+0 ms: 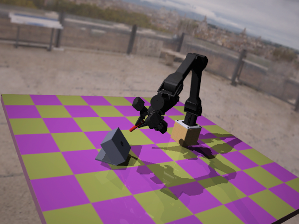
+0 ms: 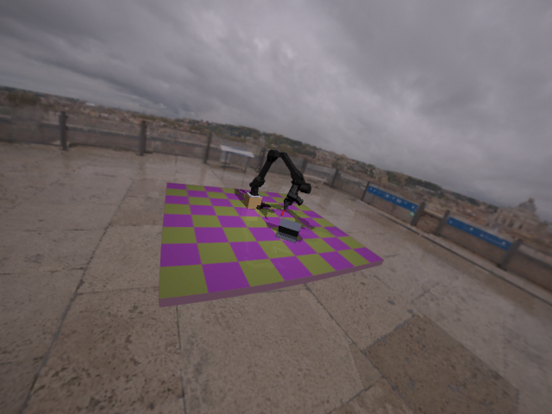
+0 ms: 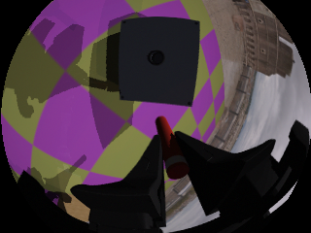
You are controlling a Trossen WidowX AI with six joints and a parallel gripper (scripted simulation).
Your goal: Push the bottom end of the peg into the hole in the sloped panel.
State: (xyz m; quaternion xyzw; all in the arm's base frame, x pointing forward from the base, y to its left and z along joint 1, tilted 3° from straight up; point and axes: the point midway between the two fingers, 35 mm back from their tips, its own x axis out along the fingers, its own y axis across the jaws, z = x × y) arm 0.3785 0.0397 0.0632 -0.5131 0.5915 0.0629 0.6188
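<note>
Now: gripper tip 90 mm short of the sloped panel and 90 mm above it. The rest, counted from my gripper tip: red peg: 10 mm to the left, 10 mm behind, 10 mm above.
</note>
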